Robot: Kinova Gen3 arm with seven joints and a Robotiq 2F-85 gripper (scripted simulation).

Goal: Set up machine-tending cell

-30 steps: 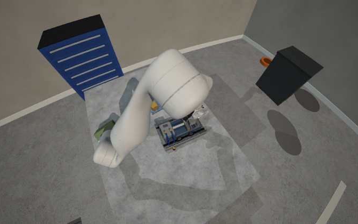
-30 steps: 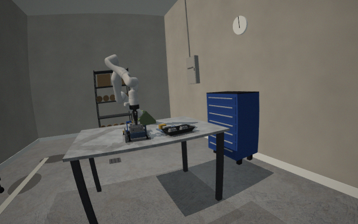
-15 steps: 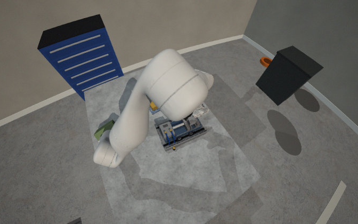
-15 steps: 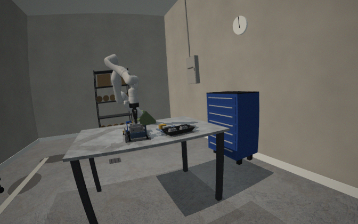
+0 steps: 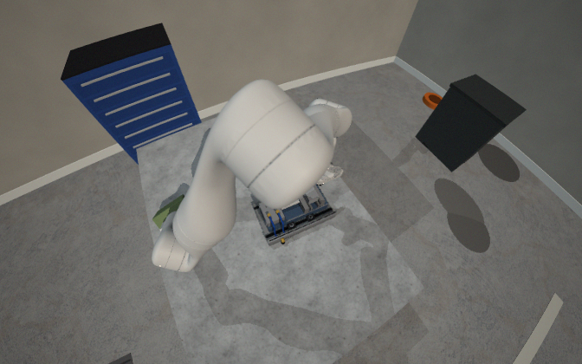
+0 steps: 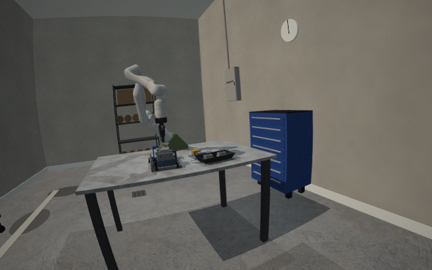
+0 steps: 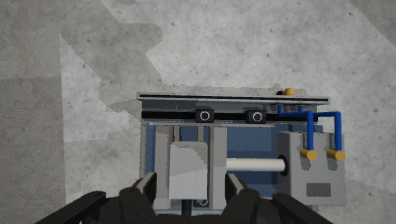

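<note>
Now: the white rod 100 mm below my hand, 80 mm behind it and 20 mm to the left of it. From my hand the other things lie so: brass blank 280 mm to the left, 150 mm below, 110 mm behind; vise 130 mm below, 60 mm behind, 20 mm to the left.
</note>
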